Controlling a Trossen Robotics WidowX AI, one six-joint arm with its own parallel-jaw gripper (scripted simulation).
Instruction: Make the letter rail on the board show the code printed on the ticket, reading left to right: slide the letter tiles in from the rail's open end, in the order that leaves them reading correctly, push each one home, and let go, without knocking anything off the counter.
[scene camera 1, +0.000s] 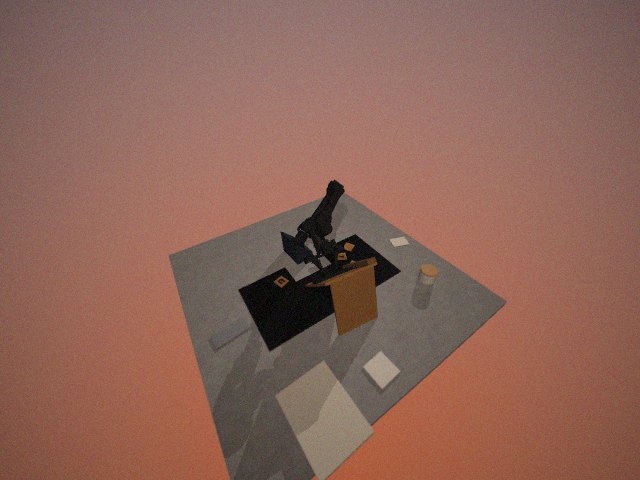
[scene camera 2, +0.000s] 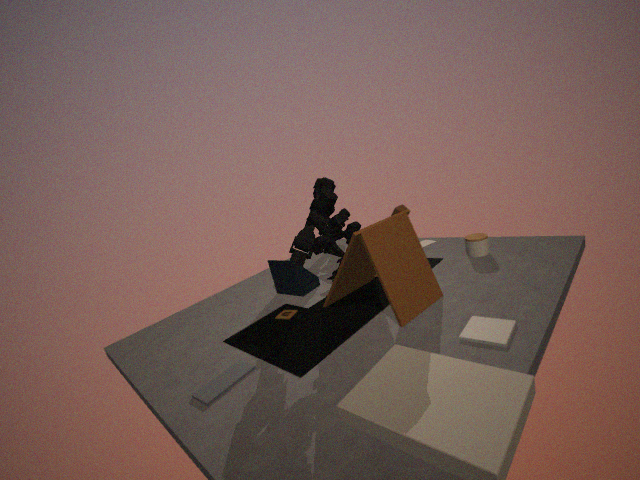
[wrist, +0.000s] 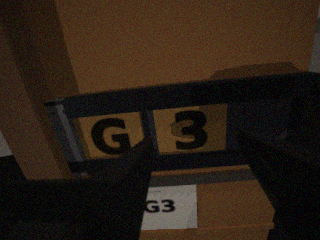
Scene:
My gripper (scene camera 2: 354, 254) is 1.04 m from the lens. A white pad (scene camera 2: 496, 332) is 0.86 m from the lens. An orange board (scene camera 2: 390, 248): 0.93 m from the lens.

